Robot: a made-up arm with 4 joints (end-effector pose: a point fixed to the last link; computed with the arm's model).
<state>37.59 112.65 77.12 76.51</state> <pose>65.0 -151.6 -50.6 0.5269 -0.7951 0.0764 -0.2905</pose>
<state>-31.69 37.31 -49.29 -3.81</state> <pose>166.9 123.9 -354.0 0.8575 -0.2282 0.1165 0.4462</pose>
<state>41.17 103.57 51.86 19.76</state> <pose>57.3 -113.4 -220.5 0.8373 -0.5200 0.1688 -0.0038</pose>
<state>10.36 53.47 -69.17 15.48</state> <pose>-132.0 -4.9 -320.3 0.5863 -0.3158 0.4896 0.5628</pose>
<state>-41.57 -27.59 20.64 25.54</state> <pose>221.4 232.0 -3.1 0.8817 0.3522 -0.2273 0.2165</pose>
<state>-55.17 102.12 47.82 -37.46</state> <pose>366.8 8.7 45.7 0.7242 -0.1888 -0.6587 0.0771</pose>
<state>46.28 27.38 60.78 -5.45</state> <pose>71.6 68.4 -234.3 0.8889 0.2038 0.1904 -0.3633</pose>
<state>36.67 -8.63 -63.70 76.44</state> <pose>-66.5 203.4 -149.0 0.7376 -0.2495 0.1463 0.6102</pose>
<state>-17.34 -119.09 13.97 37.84</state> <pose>119.7 35.0 172.9 0.4427 0.8508 -0.0465 0.2794</pose>
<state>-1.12 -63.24 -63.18 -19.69</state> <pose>-101.3 225.9 100.6 0.4576 0.5748 -0.1284 0.6661</pose>
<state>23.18 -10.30 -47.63 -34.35</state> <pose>-76.8 314.2 -17.6 0.6166 0.6082 0.2721 0.4194</pose>
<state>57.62 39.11 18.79 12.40</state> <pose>-114.2 141.1 -226.4 0.8451 0.0190 0.5342 0.0069</pose>
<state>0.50 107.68 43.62 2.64</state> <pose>236.7 -106.8 -198.1 0.8727 -0.4675 -0.1302 -0.0543</pose>
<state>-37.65 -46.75 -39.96 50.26</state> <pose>95.4 260.8 -55.1 0.7920 -0.0435 -0.3662 0.4865</pose>
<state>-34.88 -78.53 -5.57 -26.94</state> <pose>1.2 98.3 192.9 0.2581 0.8100 -0.1897 0.4912</pose>
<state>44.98 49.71 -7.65 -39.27</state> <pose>-118.9 216.3 -218.6 0.8137 0.3384 0.4623 0.0980</pose>
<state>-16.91 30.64 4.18 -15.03</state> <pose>221.6 210.3 -223.7 0.9582 0.1788 -0.0730 0.2110</pose>
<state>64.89 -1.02 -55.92 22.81</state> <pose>-180.1 271.8 7.0 0.6381 0.3075 0.5010 0.4973</pose>
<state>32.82 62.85 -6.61 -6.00</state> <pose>-100.4 85.9 -314.6 0.8667 -0.0714 0.4491 0.2051</pose>
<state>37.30 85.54 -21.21 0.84</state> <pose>-179.5 -51.9 -279.4 0.6949 -0.3010 0.5780 0.3039</pose>
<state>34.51 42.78 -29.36 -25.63</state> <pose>-159.5 211.5 -226.9 0.7760 0.2473 0.5109 0.2748</pose>
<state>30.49 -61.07 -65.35 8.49</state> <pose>-26.6 264.9 125.3 0.6591 0.5549 -0.0392 0.5061</pose>
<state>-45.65 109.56 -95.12 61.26</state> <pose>148.8 -241.8 -129.3 0.1021 -0.8324 0.5231 0.1518</pose>
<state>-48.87 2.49 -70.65 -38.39</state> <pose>80.2 219.7 -280.6 0.6847 0.0287 0.0755 0.7243</pose>
